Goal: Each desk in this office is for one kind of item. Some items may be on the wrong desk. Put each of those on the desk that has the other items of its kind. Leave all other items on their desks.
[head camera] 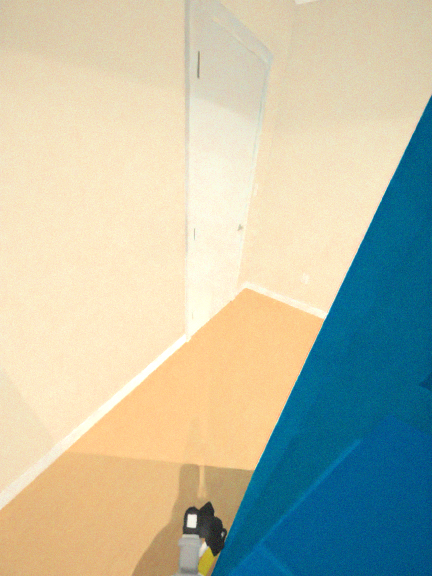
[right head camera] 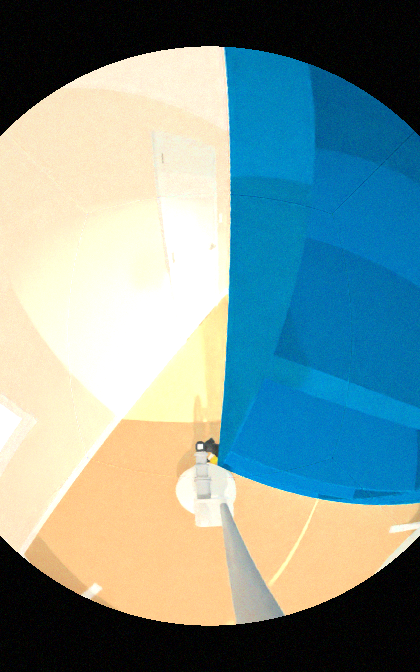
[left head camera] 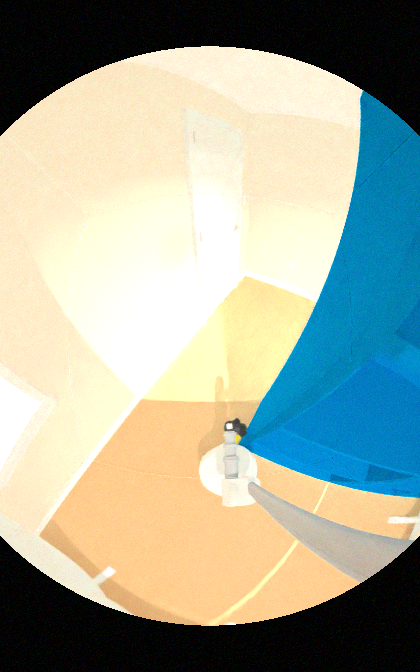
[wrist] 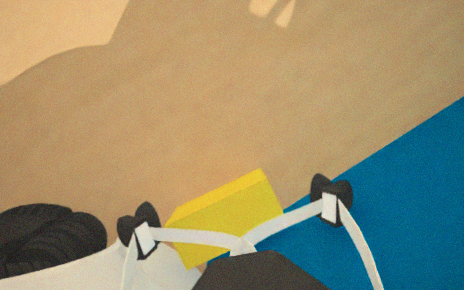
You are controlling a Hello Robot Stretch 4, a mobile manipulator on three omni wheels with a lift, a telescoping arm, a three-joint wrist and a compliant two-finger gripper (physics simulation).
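Places are measured from the robot's base along level axes (x ahead, y right, z down), in millimetres.
Pixels of known places: gripper, fingertip midpoint: (head camera: pixel 208 548) (wrist: pixel 234 205).
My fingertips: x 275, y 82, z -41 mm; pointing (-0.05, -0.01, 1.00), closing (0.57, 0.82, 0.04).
Behind a point stands the place of what it marks.
My gripper (wrist: pixel 234 205) {y 82, x 275, z -41 mm} is open in the wrist view, its two dark fingertips wide apart. A yellow box-shaped thing (wrist: pixel 225 207) {y 76, x 268, z -35 mm} (head camera: pixel 205 562) {y 70, x 239, z -34 mm} (left head camera: pixel 238 439) (right head camera: pixel 214 458) lies between and beyond the open fingers, tilted in that view, with its near part hidden behind the gripper's white bands and dark body. Its height relative to the fingertips is hard to tell. It is beside the edge of a large blue surface (wrist: pixel 400 200) {y 179, x 340, z -87 mm} (head camera: pixel 360 375) {y 101, x 188, z -1408 mm} (left head camera: pixel 350 400) (right head camera: pixel 325 425). I cannot tell whether this blue thing is a desk. No other items can be made out.
The big blue structure fills the right side of the head views, close to my arm. A white door (head camera: pixel 220 175) {y -11, x 1816, z -1351 mm} (left head camera: pixel 215 175) (right head camera: pixel 187 190) stands in the pale wall (head camera: pixel 90 225) {y -542, x 1004, z -1196 mm} ahead. My white round base (left head camera: pixel 212 472) (right head camera: pixel 187 490) stands on the tan floor (head camera: pixel 225 380) {y 165, x 1142, z 28 mm}.
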